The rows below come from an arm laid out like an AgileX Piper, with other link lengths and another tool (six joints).
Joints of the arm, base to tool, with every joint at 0 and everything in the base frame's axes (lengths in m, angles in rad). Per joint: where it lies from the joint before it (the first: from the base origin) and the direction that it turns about. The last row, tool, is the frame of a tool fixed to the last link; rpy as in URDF.
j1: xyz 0 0 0.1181 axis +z
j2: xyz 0 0 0 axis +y
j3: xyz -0.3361 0 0.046 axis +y
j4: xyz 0.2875 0 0.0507 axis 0.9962 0 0.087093
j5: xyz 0 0 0 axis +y
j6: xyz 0.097 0 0.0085 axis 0.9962 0 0.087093
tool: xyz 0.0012 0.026 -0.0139 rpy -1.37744 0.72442 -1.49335
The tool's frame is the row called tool.
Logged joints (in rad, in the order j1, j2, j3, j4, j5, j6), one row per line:
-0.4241 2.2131 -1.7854 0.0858 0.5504 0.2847
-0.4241 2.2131 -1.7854 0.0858 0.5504 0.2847
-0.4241 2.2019 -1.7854 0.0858 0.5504 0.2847
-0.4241 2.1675 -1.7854 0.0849 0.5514 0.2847
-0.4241 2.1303 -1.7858 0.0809 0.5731 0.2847
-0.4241 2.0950 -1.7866 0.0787 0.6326 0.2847
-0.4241 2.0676 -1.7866 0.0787 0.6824 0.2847
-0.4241 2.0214 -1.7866 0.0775 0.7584 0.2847
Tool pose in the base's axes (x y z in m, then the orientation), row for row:
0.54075 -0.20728 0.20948 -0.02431 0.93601 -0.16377 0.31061
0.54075 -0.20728 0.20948 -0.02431 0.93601 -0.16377 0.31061
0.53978 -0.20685 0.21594 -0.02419 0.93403 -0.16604 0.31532
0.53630 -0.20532 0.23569 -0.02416 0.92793 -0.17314 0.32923
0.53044 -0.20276 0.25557 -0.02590 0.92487 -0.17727 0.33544
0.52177 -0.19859 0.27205 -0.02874 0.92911 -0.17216 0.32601
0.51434 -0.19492 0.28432 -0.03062 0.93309 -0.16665 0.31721
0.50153 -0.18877 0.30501 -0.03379 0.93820 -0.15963 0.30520
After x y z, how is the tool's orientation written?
As a quaternion, x y z w.
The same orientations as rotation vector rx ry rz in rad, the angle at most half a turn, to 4 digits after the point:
-0.0642 2.4716 -0.4324
-0.0642 2.4716 -0.4324
-0.0637 2.4606 -0.4374
-0.0632 2.4279 -0.4530
-0.0676 2.4126 -0.4624
-0.0753 2.4348 -0.4512
-0.0806 2.4559 -0.4386
-0.0895 2.4840 -0.4226

